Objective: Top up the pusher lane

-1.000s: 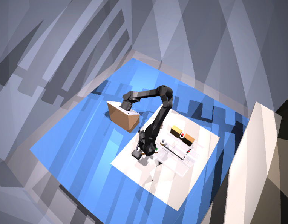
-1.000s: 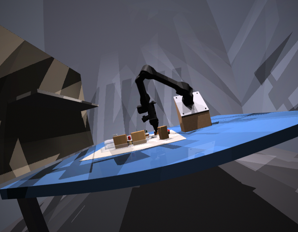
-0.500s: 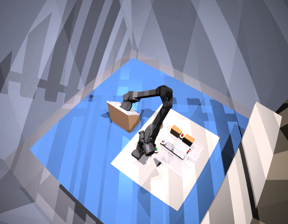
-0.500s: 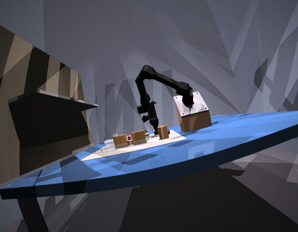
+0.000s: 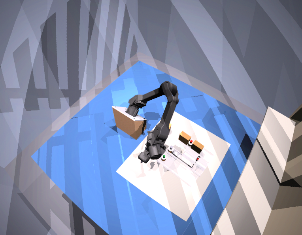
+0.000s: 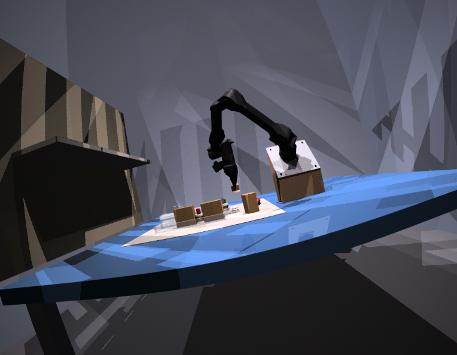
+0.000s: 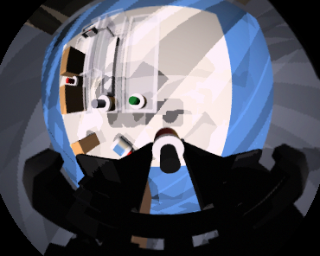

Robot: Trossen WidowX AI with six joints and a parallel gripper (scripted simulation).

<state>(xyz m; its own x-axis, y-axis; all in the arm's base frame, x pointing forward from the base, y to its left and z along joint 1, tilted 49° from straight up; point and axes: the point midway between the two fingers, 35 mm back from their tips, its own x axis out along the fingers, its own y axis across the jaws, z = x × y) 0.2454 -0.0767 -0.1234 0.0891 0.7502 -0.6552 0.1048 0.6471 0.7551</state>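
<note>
Right now my gripper tip is 90 mm above the dark rod, 60 mm past it and 20 mm to the right of it. From my gripper tip the other things lie so: brown box (250 mm to the left, 70 mm below, 20 mm behind); then clear pusher lane (230 mm ahead, 130 mm to the left, 80 mm below).
</note>
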